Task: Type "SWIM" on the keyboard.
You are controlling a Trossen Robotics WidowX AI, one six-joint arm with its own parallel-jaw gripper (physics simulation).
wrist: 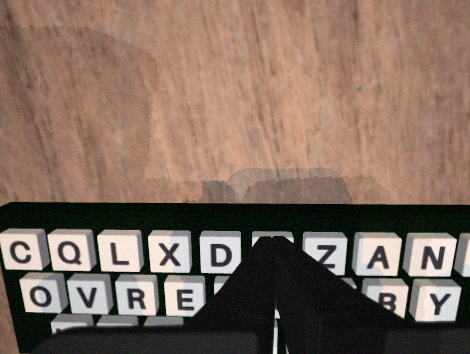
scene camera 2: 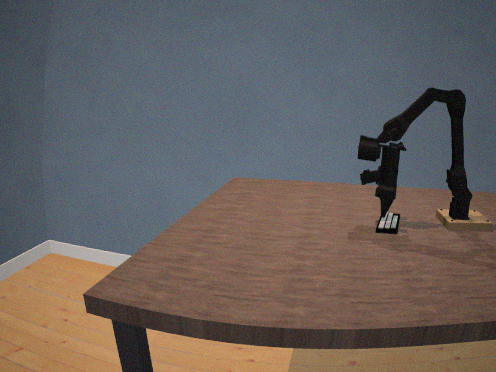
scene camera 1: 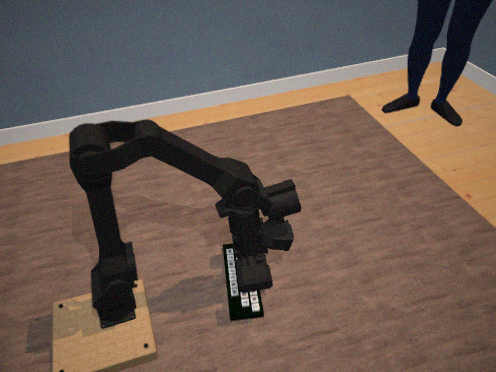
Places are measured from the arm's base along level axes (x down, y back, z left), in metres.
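Pixels of known places: gripper, fingertip midpoint: [wrist: 271, 248] [scene camera 2: 382, 217]; arm's base at its link origin: [scene camera 2: 458, 217] [scene camera 1: 116, 310].
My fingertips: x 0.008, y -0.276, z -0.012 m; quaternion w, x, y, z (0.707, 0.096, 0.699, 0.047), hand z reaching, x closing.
For each thing: its middle in the pictures, then the offset to it from my fingertips. Level surfaces: height alone.
- black keyboard at the middle of its body: [wrist: 246, 288] [scene camera 1: 241, 277] [scene camera 2: 389, 221] dz +0.014, dx +0.009, dy +0.020 m
- top-row key at the middle of its body: [wrist: 271, 252] dz +0.000, dx +0.004, dy +0.004 m
- D key at the middle of its body: [wrist: 221, 252] dz +0.018, dx +0.004, dy +0.000 m
- Z key at the middle of its body: [wrist: 323, 253] dz -0.018, dx +0.004, dy +0.008 m
- key marked I at the middle of its body: [scene camera 1: 255, 307] dz -0.072, dx +0.004, dy +0.021 m
- brown table at its surface level: dx +0.018 m
The black keyboard [scene camera 1: 246, 315] [wrist: 150, 215] lies under my gripper [wrist: 271, 248] [scene camera 2: 384, 215], which is shut and empty, pointing down. In the wrist view the fingertips cover most of one top-row key [wrist: 287, 234] between the D key [wrist: 220, 255] and the Z key [wrist: 326, 254]; its letter is hidden, and I cannot tell whether they touch it. The fingers also hide middle-row keys between E and B. A bottom-row key at the left [wrist: 72, 322] is cut off by the gripper body. In scene camera 1, a key marked I [scene camera 1: 255, 307] shows at the near end.
The arm's wooden base board [scene camera 1: 110, 345] [scene camera 2: 467, 226] stands on the brown table [scene camera 1: 375, 300] [scene camera 2: 280, 270], to one side of the keyboard. A person's legs [scene camera 1: 422, 45] show beyond the table's far corner in scene camera 1.
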